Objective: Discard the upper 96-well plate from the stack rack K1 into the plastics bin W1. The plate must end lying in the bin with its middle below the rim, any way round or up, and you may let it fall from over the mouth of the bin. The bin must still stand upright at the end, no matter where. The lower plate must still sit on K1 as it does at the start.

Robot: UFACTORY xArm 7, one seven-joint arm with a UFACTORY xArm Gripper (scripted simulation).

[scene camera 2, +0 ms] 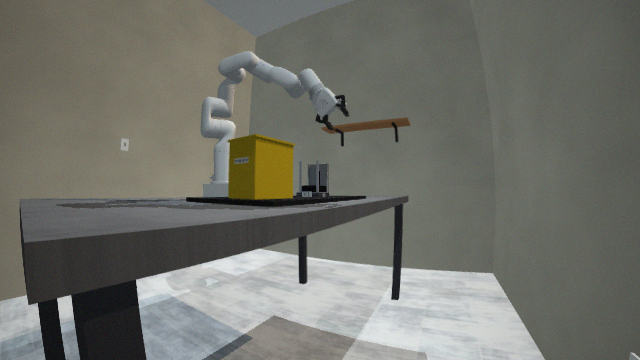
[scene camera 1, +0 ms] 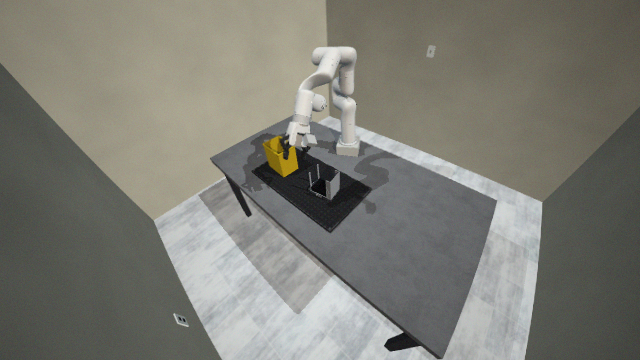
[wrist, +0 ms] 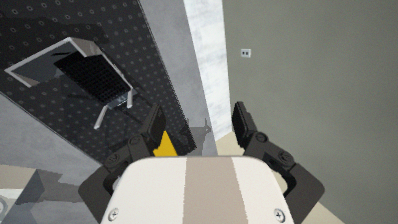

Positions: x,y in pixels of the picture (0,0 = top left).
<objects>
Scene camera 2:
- gripper: 339,122
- yellow plastics bin W1: 260,167
</objects>
